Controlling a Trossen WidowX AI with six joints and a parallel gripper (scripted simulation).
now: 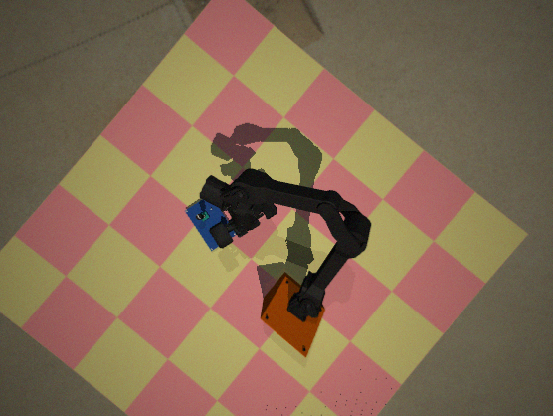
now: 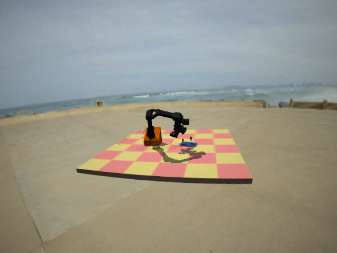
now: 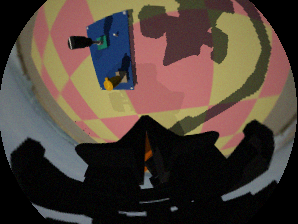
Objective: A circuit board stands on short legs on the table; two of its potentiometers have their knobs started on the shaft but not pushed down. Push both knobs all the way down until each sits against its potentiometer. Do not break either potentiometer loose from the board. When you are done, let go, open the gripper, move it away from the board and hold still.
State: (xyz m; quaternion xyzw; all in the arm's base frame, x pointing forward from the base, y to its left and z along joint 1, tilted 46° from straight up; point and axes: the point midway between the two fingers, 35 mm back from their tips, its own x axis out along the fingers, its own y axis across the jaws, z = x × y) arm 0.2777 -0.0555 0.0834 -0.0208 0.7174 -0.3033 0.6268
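The yellow knob lies 60 mm ahead of my gripper tip, 50 mm to the left of it and 40 mm below it. From my gripper tip the other things lie so: dark knob (140 mm ahead, 50 mm to the left, 20 mm below).
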